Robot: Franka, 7 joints.
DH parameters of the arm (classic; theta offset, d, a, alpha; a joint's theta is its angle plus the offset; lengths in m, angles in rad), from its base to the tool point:
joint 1: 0 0.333 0 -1.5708
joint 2: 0 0 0 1.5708
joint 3: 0 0.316 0.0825 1.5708
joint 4: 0 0 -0.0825 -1.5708
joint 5: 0 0.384 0 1.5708
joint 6: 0 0 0.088 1.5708
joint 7: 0 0.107 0 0
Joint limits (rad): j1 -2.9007..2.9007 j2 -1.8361..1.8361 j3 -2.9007..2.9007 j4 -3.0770..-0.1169 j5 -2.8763..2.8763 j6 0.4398..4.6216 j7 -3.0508..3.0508
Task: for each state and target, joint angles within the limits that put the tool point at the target. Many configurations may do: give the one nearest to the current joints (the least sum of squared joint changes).
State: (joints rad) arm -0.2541 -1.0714 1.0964 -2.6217 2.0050 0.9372 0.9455
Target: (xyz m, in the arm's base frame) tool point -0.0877 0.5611 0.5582
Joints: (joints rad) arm -0.2301 -1.1078 1.1649 -1.9977 2.1901 1.0963 0.9455
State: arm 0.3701 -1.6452 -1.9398 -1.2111 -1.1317 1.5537 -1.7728
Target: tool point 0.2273 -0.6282 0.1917
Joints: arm 0.9544 -1.5894 -1.6539 -1.4992 -1.0646 1.6380 -1.7728
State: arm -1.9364 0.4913 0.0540 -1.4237 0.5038 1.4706 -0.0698
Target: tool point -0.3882 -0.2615 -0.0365
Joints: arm -2.3211 1.0941 -0.2755 -1.7076 0.4233 1.5536 -0.0698
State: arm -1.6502 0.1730 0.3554 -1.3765 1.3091 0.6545 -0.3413
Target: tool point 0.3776 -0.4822 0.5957
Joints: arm -1.4285 0.4796 0.4201 -1.2976 1.3963 0.9383 -0.3413
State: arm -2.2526 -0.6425 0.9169 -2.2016 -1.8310 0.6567 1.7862
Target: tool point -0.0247 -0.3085 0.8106
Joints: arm -2.3861 -0.5394 0.7076 -1.9687 -1.9107 0.7630 1.7862
